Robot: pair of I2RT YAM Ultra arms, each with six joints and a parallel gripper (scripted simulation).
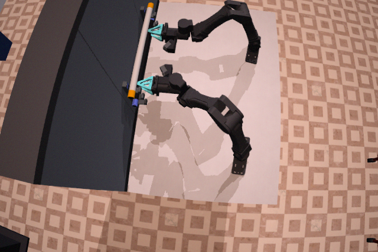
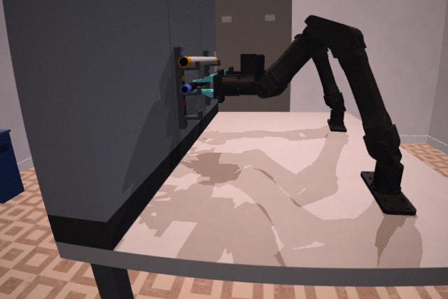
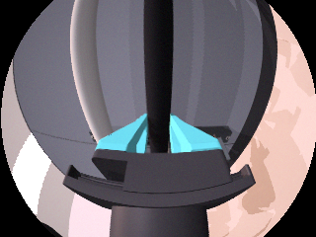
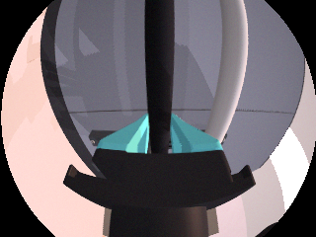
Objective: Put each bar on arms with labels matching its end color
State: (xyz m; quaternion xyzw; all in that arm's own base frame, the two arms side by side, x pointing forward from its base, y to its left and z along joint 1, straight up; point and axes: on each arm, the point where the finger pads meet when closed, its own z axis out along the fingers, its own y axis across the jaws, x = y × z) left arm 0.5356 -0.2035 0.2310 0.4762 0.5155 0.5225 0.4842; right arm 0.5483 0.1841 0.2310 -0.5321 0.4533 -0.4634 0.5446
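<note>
Now: left hand 150 mm to the left of the dark metal bar and 20 mm short of it. Also, from my left hand: pale metal bar (160 mm to the right, 80 mm above, 20 mm ahead); tall grey wall panel (190 mm above, 110 mm ahead, 100 mm to the right).
Right now my right hand is 13 cm to the right of the pale metal bar, 8 cm below it and 1 cm past it. Also, from my right hand: dark metal bar: 15 cm to the left, 1 cm behind; tall grey wall panel: 20 cm to the left, 19 cm above, 9 cm ahead.
</note>
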